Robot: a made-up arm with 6 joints. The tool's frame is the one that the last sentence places.
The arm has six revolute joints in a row. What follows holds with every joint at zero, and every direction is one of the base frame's.
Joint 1 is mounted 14.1 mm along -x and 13.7 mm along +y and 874.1 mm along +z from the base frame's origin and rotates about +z.
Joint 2 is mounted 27.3 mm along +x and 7.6 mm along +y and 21 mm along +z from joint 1 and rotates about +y.
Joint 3 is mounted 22.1 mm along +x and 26.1 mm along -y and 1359.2 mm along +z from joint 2 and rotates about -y.
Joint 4 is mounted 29 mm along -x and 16.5 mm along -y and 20.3 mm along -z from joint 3 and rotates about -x.
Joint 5 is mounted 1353.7 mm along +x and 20.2 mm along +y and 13.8 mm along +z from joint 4 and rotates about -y.
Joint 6 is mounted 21.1 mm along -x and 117.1 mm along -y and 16.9 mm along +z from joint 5 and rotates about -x.
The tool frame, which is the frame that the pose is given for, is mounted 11.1 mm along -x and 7.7 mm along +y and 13.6 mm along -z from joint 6; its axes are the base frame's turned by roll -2.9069, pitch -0.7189 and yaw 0.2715 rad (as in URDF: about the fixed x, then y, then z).
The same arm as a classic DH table. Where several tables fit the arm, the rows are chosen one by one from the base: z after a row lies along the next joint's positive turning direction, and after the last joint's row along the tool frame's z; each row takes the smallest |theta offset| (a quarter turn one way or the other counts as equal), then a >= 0, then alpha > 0; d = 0 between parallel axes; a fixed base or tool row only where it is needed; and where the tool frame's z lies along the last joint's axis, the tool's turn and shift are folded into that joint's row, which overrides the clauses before.
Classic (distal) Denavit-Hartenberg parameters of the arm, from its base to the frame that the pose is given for. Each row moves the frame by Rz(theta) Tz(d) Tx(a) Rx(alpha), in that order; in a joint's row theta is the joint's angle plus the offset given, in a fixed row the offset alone. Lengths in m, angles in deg.
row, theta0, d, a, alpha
base (fixed), -44.18, 0.0000, -0.0197, 0.00
joint 1, 44.18, 0.8951, 0.0273, -90.00
joint 2, -89.07, 0.0000, 1.3594, 180.00
joint 3, 0.93, 0.0350, -0.0203, -90.00
joint 4, 0.00, -1.3247, 0.0138, 90.00
joint 5, 0.00, 0.0969, 0.0169, -90.00
joint 6, 61.60, 0.0426, 0.0003, -123.69
tool (fixed), 60.61, 0.0188, 0.0000, 0.00

